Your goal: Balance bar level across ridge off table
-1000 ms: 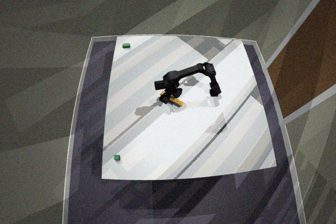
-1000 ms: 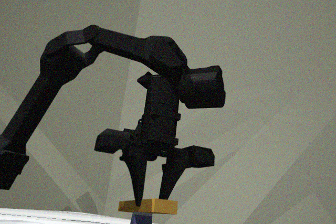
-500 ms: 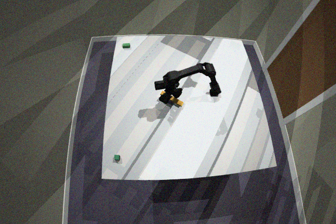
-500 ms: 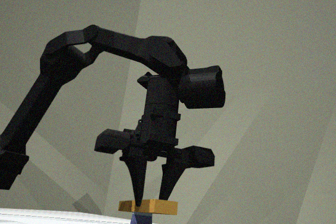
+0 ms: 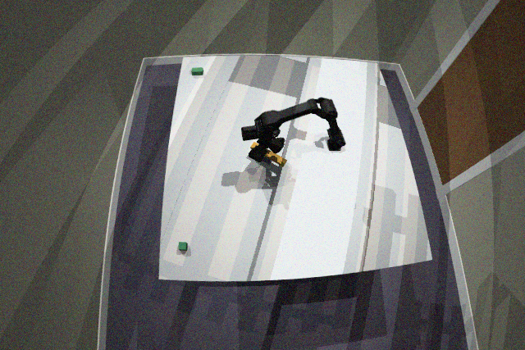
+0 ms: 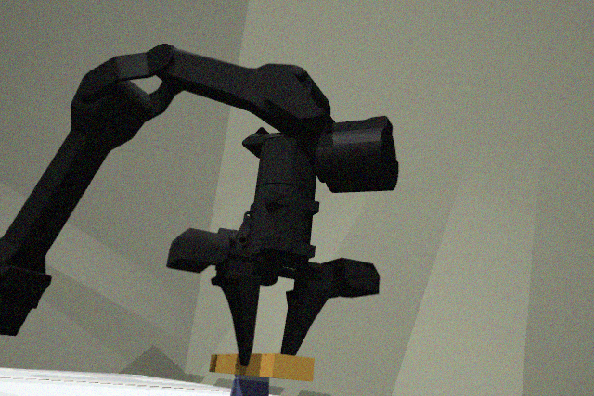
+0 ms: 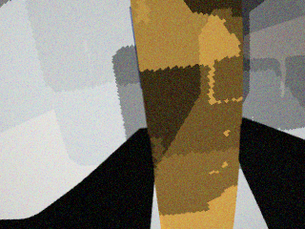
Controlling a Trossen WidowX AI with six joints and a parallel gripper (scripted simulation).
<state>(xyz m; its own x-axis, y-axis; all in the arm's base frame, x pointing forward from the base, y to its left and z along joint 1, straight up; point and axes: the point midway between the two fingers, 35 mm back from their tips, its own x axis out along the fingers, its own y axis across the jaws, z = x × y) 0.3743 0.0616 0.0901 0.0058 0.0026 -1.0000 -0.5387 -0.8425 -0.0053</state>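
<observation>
My gripper tip is 20 mm past the bar and 10 mm to the right of it.
</observation>
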